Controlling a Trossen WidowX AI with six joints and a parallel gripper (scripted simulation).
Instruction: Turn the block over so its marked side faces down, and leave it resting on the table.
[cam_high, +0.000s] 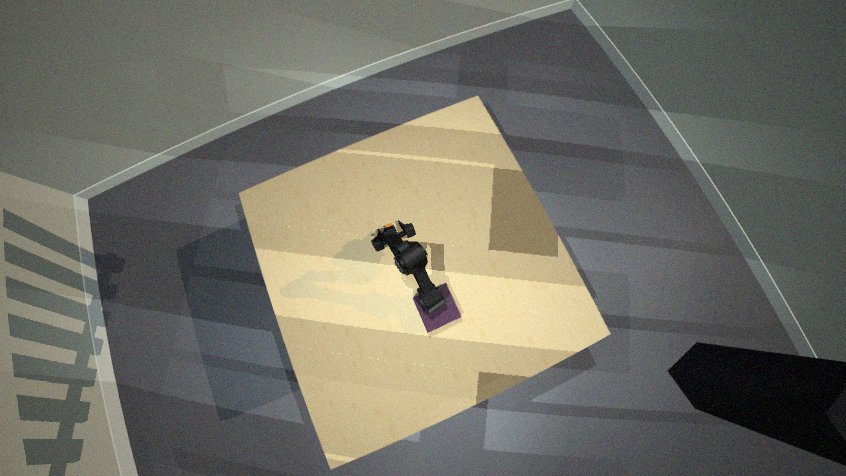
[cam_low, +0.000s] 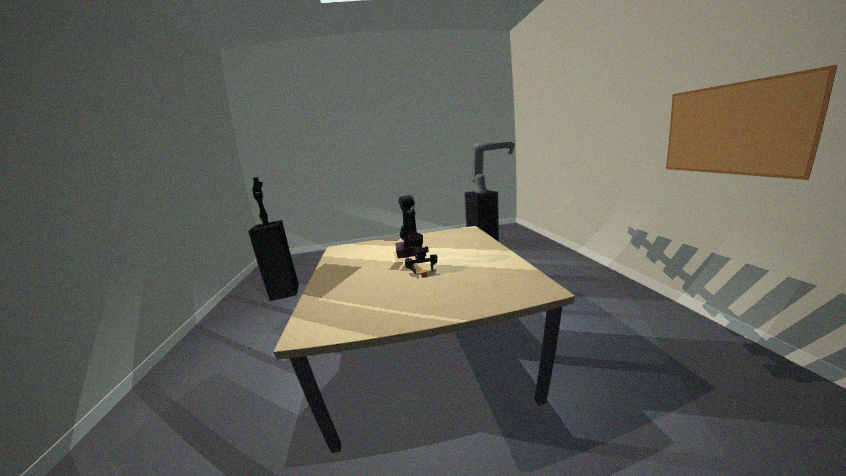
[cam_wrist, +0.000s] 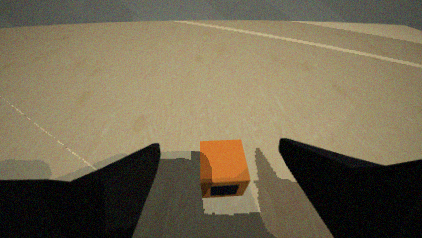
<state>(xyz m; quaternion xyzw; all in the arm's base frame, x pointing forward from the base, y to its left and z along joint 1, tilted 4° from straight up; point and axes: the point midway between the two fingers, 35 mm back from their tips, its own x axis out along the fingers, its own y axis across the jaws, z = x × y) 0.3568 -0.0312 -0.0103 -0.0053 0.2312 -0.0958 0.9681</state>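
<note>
Now: the orange block 20 mm behind my gripper tip and 10 mm below it.
</note>
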